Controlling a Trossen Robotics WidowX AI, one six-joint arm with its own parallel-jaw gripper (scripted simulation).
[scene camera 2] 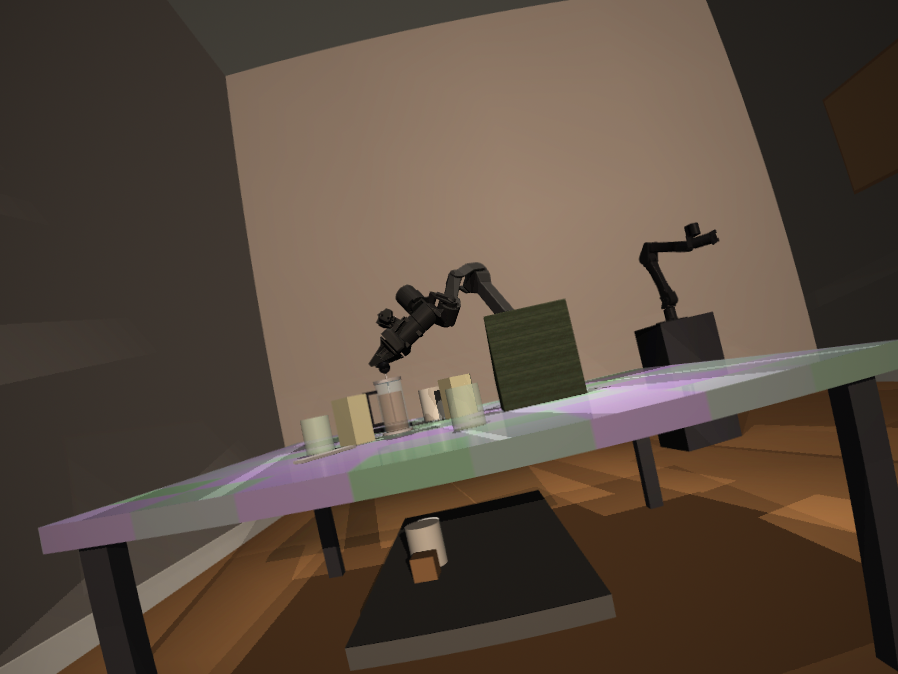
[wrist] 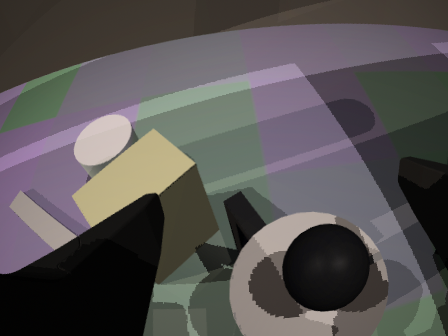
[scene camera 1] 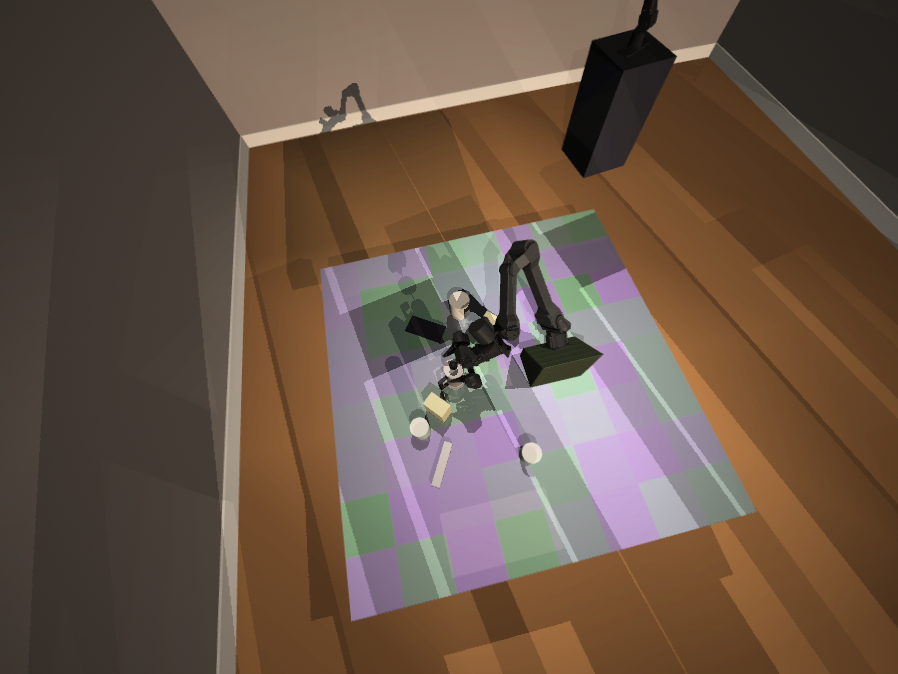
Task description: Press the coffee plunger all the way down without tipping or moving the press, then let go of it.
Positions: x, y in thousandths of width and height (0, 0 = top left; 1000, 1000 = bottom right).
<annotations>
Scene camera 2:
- my gripper: 415, 544
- yellow block: 393, 616
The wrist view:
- my gripper: 642, 561
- coffee press: 693, 793
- pale bar: 113, 686
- yellow block: 343, 490
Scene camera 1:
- my gripper: 497, 548
</annotations>
